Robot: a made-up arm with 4 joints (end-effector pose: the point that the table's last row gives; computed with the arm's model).
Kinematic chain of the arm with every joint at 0, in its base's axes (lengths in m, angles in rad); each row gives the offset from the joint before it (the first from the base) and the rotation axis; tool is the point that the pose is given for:
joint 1: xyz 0 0 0.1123 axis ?
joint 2: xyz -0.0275 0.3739 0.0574 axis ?
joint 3: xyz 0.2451 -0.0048 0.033 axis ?
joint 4: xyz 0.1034 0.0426 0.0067 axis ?
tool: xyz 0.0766 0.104 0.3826
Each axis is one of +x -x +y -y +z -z.
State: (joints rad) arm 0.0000 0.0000 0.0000 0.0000
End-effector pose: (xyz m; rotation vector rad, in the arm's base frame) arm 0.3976 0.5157 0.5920 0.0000 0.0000 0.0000
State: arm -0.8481 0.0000 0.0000 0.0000
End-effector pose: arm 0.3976 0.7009 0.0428 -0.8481 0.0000 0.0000
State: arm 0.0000 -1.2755 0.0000 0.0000
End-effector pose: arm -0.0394 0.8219 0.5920 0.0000 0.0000 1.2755
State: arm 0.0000 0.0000 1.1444 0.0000
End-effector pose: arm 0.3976 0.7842 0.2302 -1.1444 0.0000 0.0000
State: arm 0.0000 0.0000 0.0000 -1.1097
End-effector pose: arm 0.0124 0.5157 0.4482 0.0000 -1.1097 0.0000
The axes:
joint 1: +x
joint 2: -z
joint 3: -x
joint 4: +y

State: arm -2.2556 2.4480 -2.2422 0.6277
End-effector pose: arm -0.7131 -0.1015 -0.0695 -0.4364 -1.4009 1.3269
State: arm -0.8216 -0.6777 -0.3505 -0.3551
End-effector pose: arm 0.1974 0.7491 0.0542 -0.3429 0.0388 0.6367
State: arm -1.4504 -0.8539 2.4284 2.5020
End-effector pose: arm 0.5690 0.3189 -0.3907 -1.8347 -1.1131 -2.0652
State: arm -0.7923 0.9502 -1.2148 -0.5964
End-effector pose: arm -0.1546 0.2818 0.3328 0.2346 -1.3810 -0.6409
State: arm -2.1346 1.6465 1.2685 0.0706
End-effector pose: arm 0.3416 0.1118 0.1685 1.9472 0.9305 2.0637
